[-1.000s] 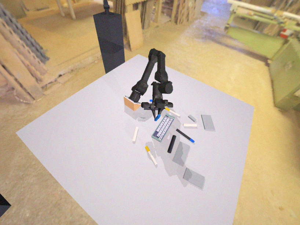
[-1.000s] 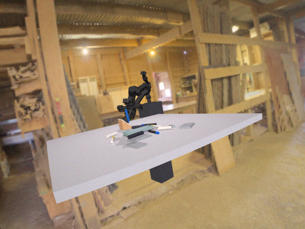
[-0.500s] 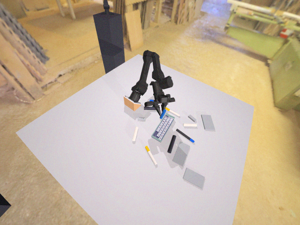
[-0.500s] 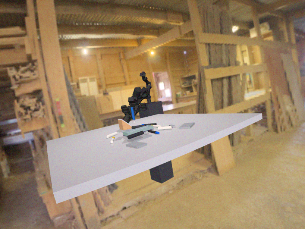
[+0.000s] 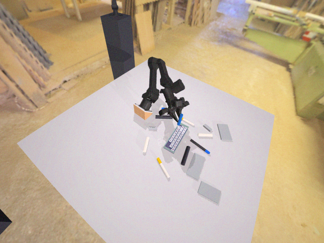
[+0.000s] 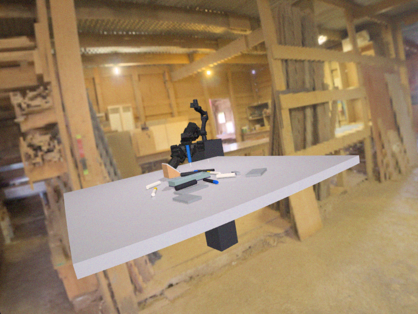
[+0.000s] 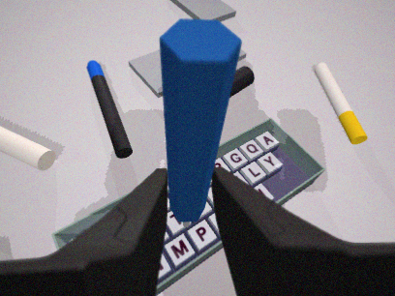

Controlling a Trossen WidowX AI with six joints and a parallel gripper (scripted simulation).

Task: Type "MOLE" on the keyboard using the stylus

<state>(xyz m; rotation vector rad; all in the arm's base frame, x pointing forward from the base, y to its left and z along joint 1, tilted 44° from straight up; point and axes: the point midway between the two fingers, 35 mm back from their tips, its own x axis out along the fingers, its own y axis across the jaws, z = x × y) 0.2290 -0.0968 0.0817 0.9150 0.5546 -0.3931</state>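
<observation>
The L key is 20 mm ahead of my gripper tip, 90 mm to the right of it and 110 mm below it. From my gripper tip the other things lie so: E key: 20 mm ahead, 50 mm to the right, 110 mm below; then blue stylus: 20 mm below.
</observation>
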